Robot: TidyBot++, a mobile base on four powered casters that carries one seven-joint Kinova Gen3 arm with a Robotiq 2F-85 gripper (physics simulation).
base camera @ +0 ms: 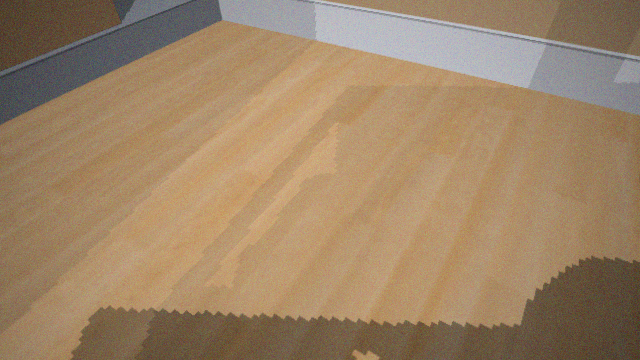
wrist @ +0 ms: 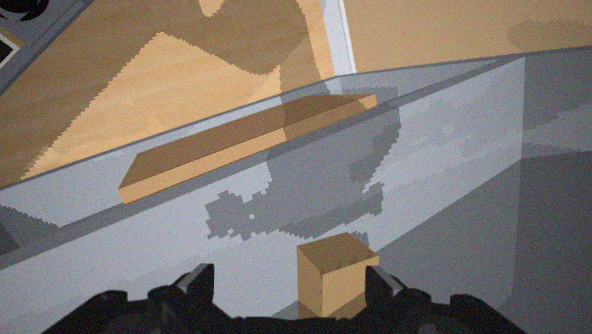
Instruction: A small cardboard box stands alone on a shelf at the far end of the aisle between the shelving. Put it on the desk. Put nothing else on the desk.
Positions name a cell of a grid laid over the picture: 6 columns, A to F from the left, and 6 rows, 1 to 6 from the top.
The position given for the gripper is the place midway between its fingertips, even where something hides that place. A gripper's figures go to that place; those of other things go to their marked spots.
Labels:
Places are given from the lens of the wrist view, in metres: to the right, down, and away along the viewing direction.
gripper (wrist: C6): 0.00, 0.07, 0.15
small cardboard box (wrist: D5): 0.03, 0.09, 0.22

